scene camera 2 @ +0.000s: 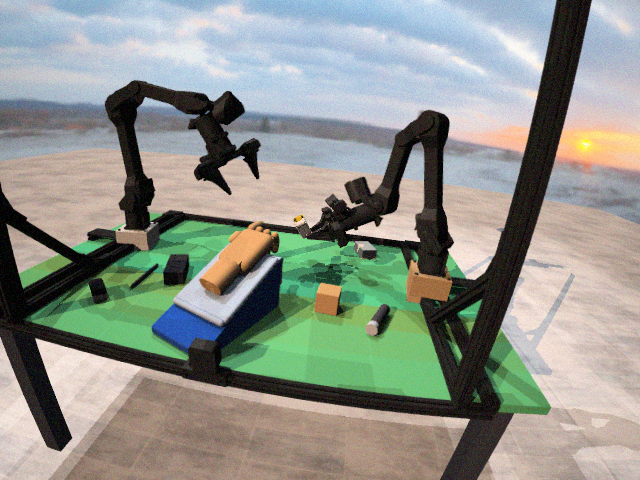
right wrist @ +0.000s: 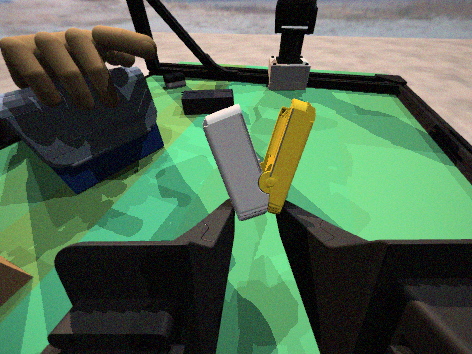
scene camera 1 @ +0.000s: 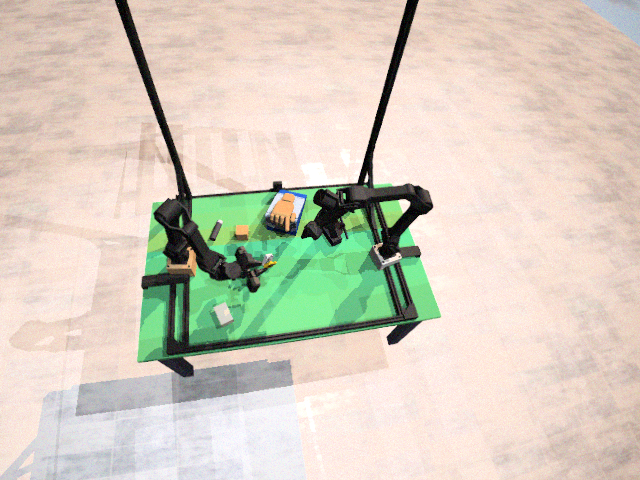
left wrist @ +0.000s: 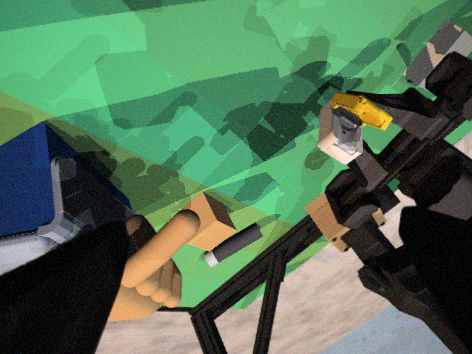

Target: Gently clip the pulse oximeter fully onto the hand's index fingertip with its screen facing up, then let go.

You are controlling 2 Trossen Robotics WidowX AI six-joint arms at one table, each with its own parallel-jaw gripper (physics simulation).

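Places are measured from the left arm's base along level axes (x right, y ahead, z up), in metres.
Pixels of known places: left gripper, between the fingertips: (scene camera 2: 244, 186) (scene camera 1: 306, 232) (left wrist: 264, 227); right gripper, between the fingertips: (scene camera 2: 305, 235) (right wrist: 255, 205) (scene camera 1: 266, 266) (left wrist: 336, 106); left arm's base, origin of its link: (scene camera 2: 137, 226) (right wrist: 288, 60) (scene camera 1: 387, 251); right arm's base, origin of its link: (scene camera 2: 430, 270) (scene camera 1: 180, 257) (left wrist: 359, 230).
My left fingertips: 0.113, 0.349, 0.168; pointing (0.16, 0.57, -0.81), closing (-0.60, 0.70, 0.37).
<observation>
Ahead of a thing's pixels: the offset from my left fingertips to its middle, as dx, dy, dz.
The pulse oximeter @[-0.015, +0.162, -0.107] (scene camera 1: 268, 259) (scene camera 2: 301, 226) (left wrist: 346, 129) (right wrist: 236, 162), white and yellow, has its two jaws spread in a V. My right gripper (right wrist: 255, 205) is shut on its hinge end and holds it above the table, open end pointing away from the fingers. The tan hand (scene camera 1: 283, 209) (scene camera 2: 242, 252) rests on the sloped support, its index finger (left wrist: 162, 247) (right wrist: 122, 42) extended. The oximeter is apart from the hand, to its right in the right wrist view. My left gripper (scene camera 2: 243, 184) is open and empty, raised beside the hand.
The blue wedge (scene camera 2: 173, 324) (right wrist: 120, 161) carries the hand. An orange block @[+0.211, +0.216, -0.202] (scene camera 1: 241, 231) (scene camera 2: 327, 299) and a dark cylinder @[+0.271, +0.322, -0.214] (scene camera 1: 216, 230) (scene camera 2: 377, 320) lie beside it. A pale box @[-0.129, +0.387, -0.212] (scene camera 1: 223, 314) (scene camera 2: 365, 250), black box @[+0.079, -0.166, -0.210] (scene camera 2: 176, 269) (right wrist: 207, 101), thin black stick @[+0.106, -0.246, -0.223] (scene camera 2: 144, 275) and small dark block @[+0.207, -0.317, -0.211] (scene camera 2: 98, 290) are elsewhere.
</observation>
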